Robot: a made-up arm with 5 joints. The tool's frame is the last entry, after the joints.
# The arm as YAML. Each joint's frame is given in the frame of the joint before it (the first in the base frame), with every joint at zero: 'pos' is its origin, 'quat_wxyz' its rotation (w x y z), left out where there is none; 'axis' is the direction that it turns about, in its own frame. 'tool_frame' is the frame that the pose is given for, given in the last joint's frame.
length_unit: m
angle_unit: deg
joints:
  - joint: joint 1
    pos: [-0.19, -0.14, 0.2]
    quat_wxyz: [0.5, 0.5, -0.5, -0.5]
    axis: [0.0, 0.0, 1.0]
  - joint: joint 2
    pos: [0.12, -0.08, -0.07]
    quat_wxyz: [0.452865, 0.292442, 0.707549, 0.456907]
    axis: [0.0, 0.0, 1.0]
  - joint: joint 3
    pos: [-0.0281, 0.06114, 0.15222]
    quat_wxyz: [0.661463, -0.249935, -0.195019, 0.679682]
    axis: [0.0, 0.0, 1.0]
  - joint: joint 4
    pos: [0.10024, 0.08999, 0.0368]
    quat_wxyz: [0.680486, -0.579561, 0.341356, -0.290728]
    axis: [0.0, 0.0, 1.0]
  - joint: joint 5
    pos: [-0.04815, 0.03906, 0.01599]
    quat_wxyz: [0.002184, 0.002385, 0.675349, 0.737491]
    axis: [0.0, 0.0, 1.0]
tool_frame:
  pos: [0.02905, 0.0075, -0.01]
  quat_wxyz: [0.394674, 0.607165, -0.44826, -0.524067]
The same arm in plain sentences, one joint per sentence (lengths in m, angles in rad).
The arm has five revolute joints in a row. What follows holds with every joint at zero, and every direction is one of the base frame's.
Joint 1 sits 0.19 m along -x and 0.14 m along -y and 0.2 m along +z from the base frame's origin and turns about -x.
Joint 2 sits 0.07 m along +x and 0.12 m along -y and 0.08 m along -z from joint 1 and turns about the direction (0.172298, -0.908087, 0.381695).
Joint 3 sits 0.04 m along -x and 0.15 m along -y and 0.06 m along +z from joint 2 and turns about the direction (-0.145398, -0.975887, -0.162798).
Joint 4 sits 0.13 m along -x and 0.01 m along -y and 0.05 m along -z from joint 3 and turns about the direction (-0.964363, 0.087797, -0.24959).
Joint 5 sits 0.04 m along +y and 0.05 m along -z from joint 4 and turns about +y.
The tool frame, which is the frame that the pose is given for, sits 0.01 m along -y and 0.03 m along -z from joint 5; its axes are the base frame's turned by roll 0.2033, pitch -0.1934 and yaw -0.2921 rad (as in URDF: about the fixed x, then y, then z).

